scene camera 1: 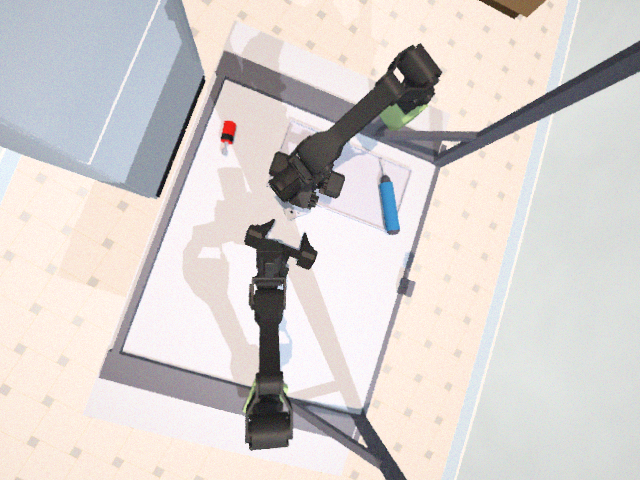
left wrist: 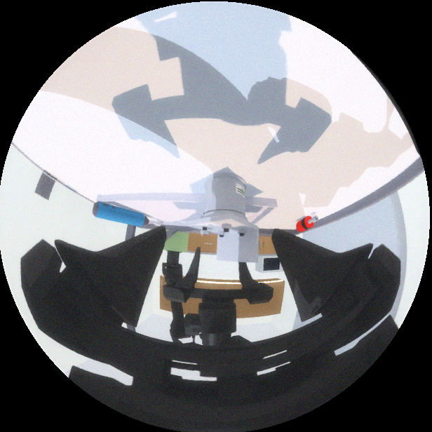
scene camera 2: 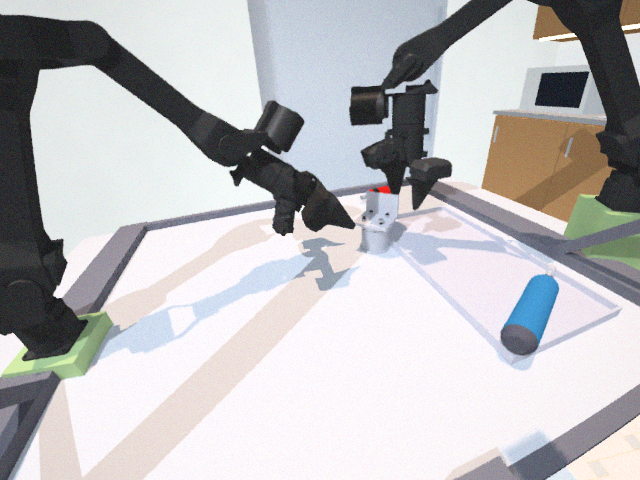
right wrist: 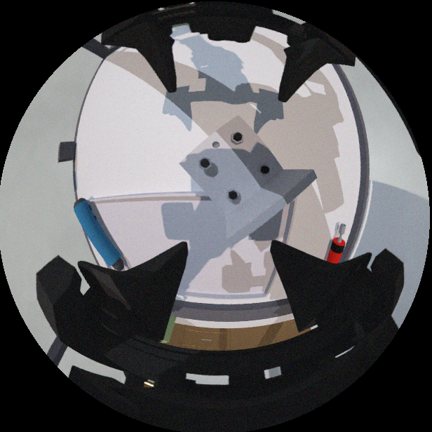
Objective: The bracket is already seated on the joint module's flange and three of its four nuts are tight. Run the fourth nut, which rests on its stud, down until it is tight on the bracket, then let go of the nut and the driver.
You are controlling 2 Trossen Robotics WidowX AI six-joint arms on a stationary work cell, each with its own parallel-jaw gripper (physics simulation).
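Places are measured from the left arm's base along level axes (x ahead, y left, z up), in centimetres.
Where they show: left gripper, fingertip midpoint: (scene camera 1: 289,226) (scene camera 2: 346,217); right gripper, fingertip midpoint: (scene camera 2: 404,203); left arm's base at its link origin: (scene camera 1: 265,400) (scene camera 2: 57,340); right arm's base at its link origin: (scene camera 2: 621,205).
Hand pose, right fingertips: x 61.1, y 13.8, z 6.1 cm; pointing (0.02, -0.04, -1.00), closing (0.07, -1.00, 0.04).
Note:
Each offset is from my right fingertips to the top centre of the thing. "pt": to the spot under its first point.
The pale bracket (scene camera 1: 292,212) (scene camera 2: 385,202) (left wrist: 237,247) (right wrist: 225,172) sits on the grey joint module {dy +0.0, dx -6.4, dz -1.5 cm} (scene camera 2: 375,241) (left wrist: 225,195), its plate up. In the right wrist view four studs show; the nut (right wrist: 205,163) at the plate's left looks higher than the others. My right gripper (scene camera 2: 405,200) (right wrist: 230,246) is open and empty, pointing down above the bracket; scene camera 1 hides its fingertips. My left gripper (scene camera 1: 288,228) (left wrist: 220,233) is wide open and empty beside the bracket, close to it. The blue-handled driver {pt dy -26.8, dx +5.0, dz -4.0 cm} (scene camera 1: 389,206) (scene camera 2: 531,312) (left wrist: 120,215) (right wrist: 97,232) lies apart from both grippers.
A shallow clear tray {dy -10.5, dx +8.3, dz -7.3 cm} (scene camera 1: 351,218) (scene camera 2: 454,305) lies beside the module, with the blue driver across it. A short red-handled tool {dy +25.4, dx +4.4, dz -5.5 cm} (scene camera 1: 229,133) (scene camera 2: 382,189) (left wrist: 304,223) (right wrist: 336,250) lies on the white table, at its upper left in scene camera 1. A dark frame edges the table.

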